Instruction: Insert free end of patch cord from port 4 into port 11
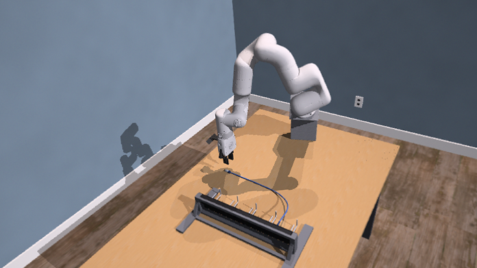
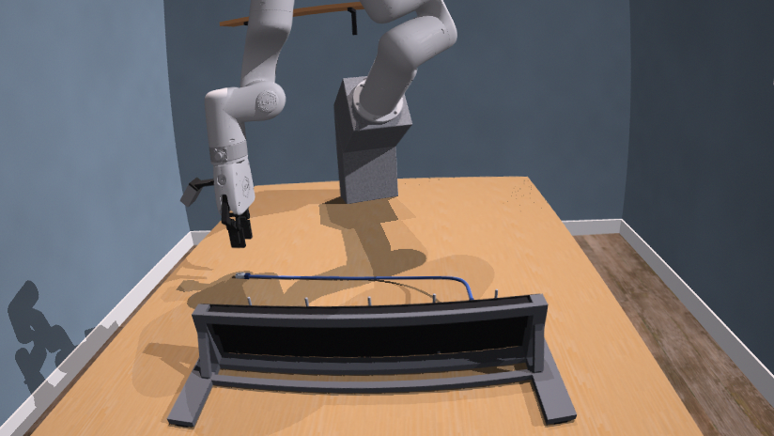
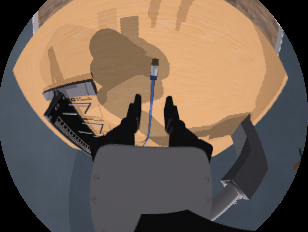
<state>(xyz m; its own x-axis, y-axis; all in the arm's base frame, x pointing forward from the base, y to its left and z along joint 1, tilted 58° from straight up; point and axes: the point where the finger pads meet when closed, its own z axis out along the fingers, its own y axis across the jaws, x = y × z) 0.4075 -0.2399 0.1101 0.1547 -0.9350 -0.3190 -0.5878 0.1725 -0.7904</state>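
Right now the plug is 1 cm ahead of my hand, 2 cm to the right of it and 9 cm below it.
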